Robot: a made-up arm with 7 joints.
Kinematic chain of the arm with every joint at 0, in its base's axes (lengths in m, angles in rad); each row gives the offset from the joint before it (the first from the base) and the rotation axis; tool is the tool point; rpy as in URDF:
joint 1: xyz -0.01 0 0.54 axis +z
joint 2: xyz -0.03 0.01 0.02 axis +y
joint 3: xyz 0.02 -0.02 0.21 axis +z
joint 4: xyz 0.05 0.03 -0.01 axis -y
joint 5: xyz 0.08 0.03 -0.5 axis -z
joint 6: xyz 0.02 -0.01 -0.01 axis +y
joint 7: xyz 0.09 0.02 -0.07 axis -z
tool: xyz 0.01 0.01 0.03 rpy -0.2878 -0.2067 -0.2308
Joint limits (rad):
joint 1: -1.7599..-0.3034
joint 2: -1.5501..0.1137
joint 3: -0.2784..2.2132
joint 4: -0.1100..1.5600
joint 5: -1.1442..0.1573
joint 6: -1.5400..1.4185
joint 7: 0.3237..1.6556
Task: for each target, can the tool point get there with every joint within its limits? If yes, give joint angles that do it. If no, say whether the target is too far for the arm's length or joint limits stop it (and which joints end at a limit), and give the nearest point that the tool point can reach.
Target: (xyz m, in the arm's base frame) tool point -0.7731 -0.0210 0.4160
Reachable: no: joint limits stop it (at a limit: joint 1, joint 2, joint 3, joint 5, joint 7) | nearest point -0.3058 0.1714 0.3202 | short by 0.514 m
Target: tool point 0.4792 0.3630 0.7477
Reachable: yes | joints -1.6318 -0.3024 1.9625 1.3451 -0.2723 -0.6768 0.7122
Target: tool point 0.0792 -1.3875 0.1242
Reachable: no: too far | nearest point 0.0309 -0.6369 0.4796 | short by 0.832 m
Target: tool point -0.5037 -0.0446 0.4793
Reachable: no: joint limits stop it (at a limit: joint 1, joint 2, joint 3, joint 5, joint 7) | nearest point -0.2609 0.0803 0.3229 | short by 0.315 m
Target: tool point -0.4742 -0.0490 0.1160
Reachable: no: joint limits stop it (at a limit: joint 1, joint 2, joint 3, joint 4, joint 5) | nearest point -0.2577 0.0435 0.2091 | short by 0.253 m
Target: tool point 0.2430 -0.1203 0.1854
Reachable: yes | joints -1.6245 -0.1947 1.1128 0.1344 -0.2682 0.9102 0.9128
